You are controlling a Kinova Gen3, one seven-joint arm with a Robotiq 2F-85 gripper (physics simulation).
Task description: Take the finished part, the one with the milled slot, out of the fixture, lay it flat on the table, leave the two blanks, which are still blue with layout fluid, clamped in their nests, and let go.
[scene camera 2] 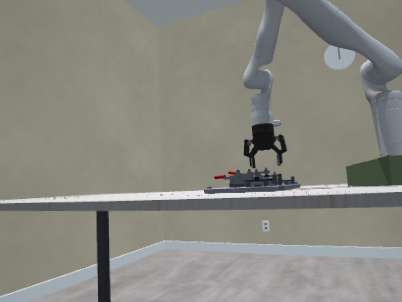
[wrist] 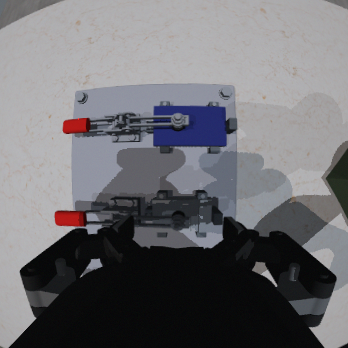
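Seen in the pictures: gripper, fingertip midpoint: (scene camera 2: 266,166) (wrist: 177,226); arm's base, origin of the base link: (scene camera 2: 398,158).
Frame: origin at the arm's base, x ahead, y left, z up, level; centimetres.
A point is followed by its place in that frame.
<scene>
The flat grey fixture plate (scene camera 2: 216,190) @(x 50.9, y 19.7, z -6.7 cm) (wrist: 105,175) @(x 49.8, y -2.4, z -6.1 cm) lies on the table. In the wrist view a blue blank (wrist: 200,135) @(x 37.1, y -7.4, z -4.5 cm) sits in the upper nest, under a clamp arm with a red handle (wrist: 76,125) @(x 52.0, y -8.6, z -2.4 cm) at left. Below it the middle nest (wrist: 217,216) @(x 35.4, y 2.0, z -2.3 cm) lies in dark shadow; its clamp arm reaches over it, with its red handle (wrist: 70,218) @(x 51.7, y 2.1, z -0.6 cm) lying down at left. A grey shape shows in that nest, but I cannot make out the finished part's outline or slot. The other blank is hidden behind my gripper there. My gripper (scene camera 2: 266,164) @(x 39.9, y 2.1, z 0.4 cm) (wrist: 177,226) @(x 39.9, y 2.1, z 0.4 cm) is open and empty above the fixture, fingers pointing down.
The pale speckled table (scene camera 2: 150,196) @(x 69.0, y 29.4, z -7.6 cm) (wrist: 150,45) @(x 44.1, y -23.0, z -7.6 cm) surrounds the plate. A dark green block (scene camera 2: 372,172) @(x 7.5, y 6.1, z -3.7 cm) (wrist: 340,177) @(x 14.5, y -2.1, z -4.6 cm) stands to the right, by the arm's base. Bolt heads stand at the plate's upper corners, and small locator posts and end stops rise around the nests.
</scene>
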